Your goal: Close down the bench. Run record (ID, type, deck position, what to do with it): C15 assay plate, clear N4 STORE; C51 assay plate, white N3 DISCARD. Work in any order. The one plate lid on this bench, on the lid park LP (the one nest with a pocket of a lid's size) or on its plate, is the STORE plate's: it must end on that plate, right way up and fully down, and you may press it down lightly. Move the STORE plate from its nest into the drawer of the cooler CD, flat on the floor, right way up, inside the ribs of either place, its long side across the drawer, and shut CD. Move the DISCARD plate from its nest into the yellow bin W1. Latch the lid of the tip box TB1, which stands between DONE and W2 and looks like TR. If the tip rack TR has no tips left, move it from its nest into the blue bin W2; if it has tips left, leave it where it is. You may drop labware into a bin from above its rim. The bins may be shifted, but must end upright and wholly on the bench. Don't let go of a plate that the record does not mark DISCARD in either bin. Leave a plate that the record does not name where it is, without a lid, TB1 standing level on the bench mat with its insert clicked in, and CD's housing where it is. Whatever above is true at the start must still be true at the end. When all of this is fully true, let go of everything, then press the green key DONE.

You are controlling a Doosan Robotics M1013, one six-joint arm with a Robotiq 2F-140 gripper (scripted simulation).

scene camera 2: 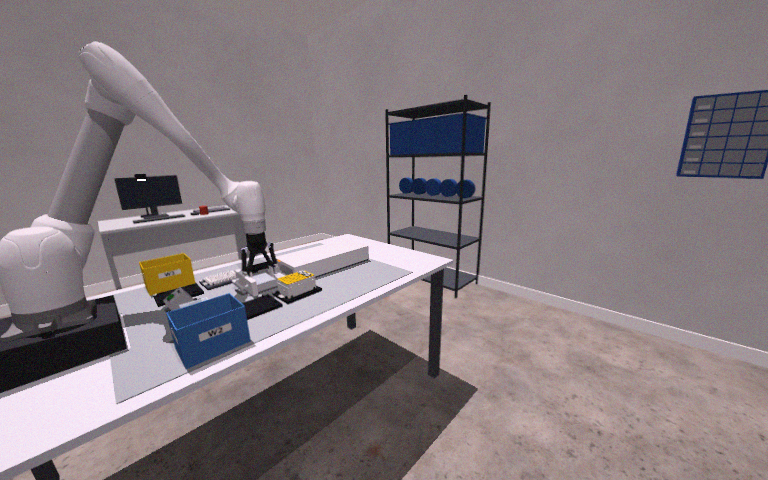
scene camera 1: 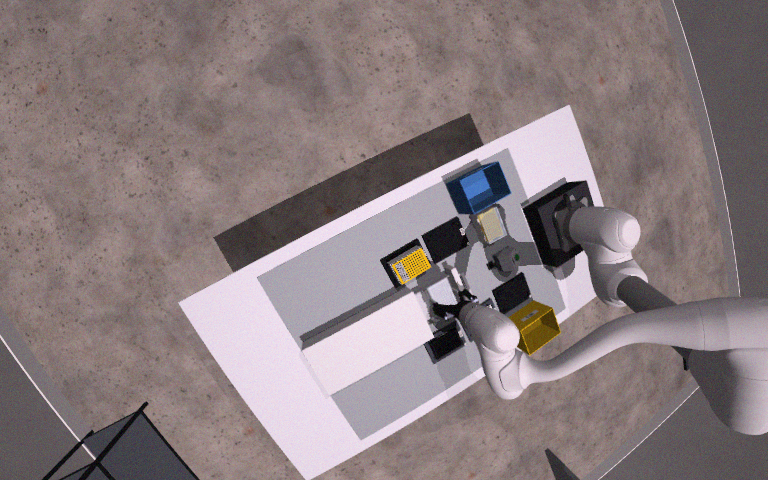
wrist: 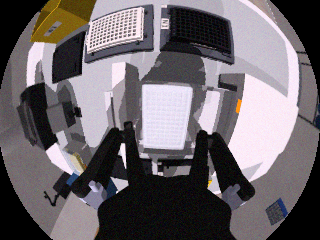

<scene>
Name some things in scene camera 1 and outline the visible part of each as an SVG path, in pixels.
A yellow bin W1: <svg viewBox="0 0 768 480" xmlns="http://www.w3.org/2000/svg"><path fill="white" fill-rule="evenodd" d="M534 300L508 317L517 326L520 333L517 347L528 355L533 354L561 333L553 308Z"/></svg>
A blue bin W2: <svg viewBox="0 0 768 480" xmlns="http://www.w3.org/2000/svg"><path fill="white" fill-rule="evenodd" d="M499 161L482 165L470 171L474 174L466 178L462 175L446 183L459 214L476 214L512 194Z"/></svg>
A white cooler CD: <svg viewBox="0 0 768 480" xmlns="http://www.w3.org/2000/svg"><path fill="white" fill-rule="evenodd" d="M464 272L458 274L456 267L447 265L444 267L447 272L446 274L413 292L406 286L303 341L302 352L329 396L434 338L429 326L442 318L434 314L432 310L434 306L430 301L431 296L426 288L447 278L451 287L463 291L464 286L460 279L461 276L465 288L473 295Z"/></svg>
</scene>
